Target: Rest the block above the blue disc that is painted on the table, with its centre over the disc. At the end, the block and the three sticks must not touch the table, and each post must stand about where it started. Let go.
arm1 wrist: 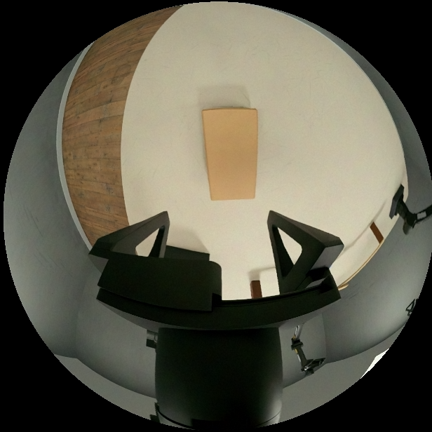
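A tan rectangular block (231, 154) lies on the pale table (310, 120), beyond my fingertips in the arm1 wrist view. The arm1 gripper (219, 214) is open, with its two black fingers wide apart and nothing between them. A dark brown post (256, 289) shows partly behind the gripper body. Another dark brown post (376, 232) stands at the right. A thin tan strip (361, 270) curves near it; I cannot tell whether it is a stick. The blue disc does not show. The grippers of arm2 and arm3 are too small to read or to tell apart.
A black arm (407, 215) reaches in at the right edge. Another black arm part (301, 356) shows small at the lower right, below the gripper body. A brown plank surface (97, 145) runs along the left, beside the table edge. Grey walls surround the view.
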